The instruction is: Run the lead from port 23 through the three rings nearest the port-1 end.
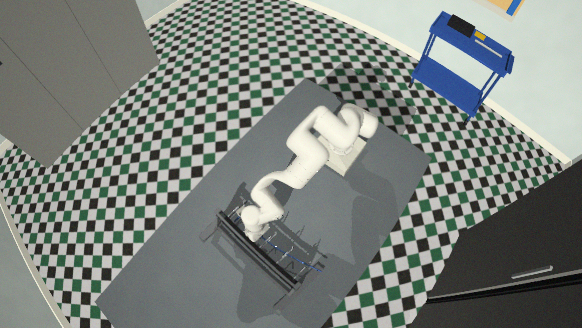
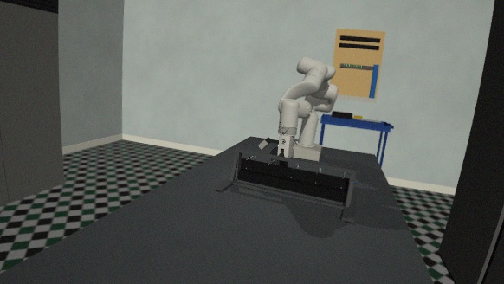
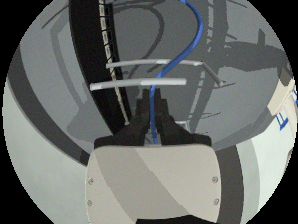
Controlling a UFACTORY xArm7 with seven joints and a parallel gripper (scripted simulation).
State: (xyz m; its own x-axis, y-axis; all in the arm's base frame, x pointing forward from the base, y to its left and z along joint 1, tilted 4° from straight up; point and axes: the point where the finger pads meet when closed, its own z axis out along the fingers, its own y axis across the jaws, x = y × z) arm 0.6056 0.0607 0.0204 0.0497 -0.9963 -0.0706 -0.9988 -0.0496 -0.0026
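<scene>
The patch panel rack is 60 mm ahead of my hand, 50 mm to the left of it and 10 mm below it.
</scene>
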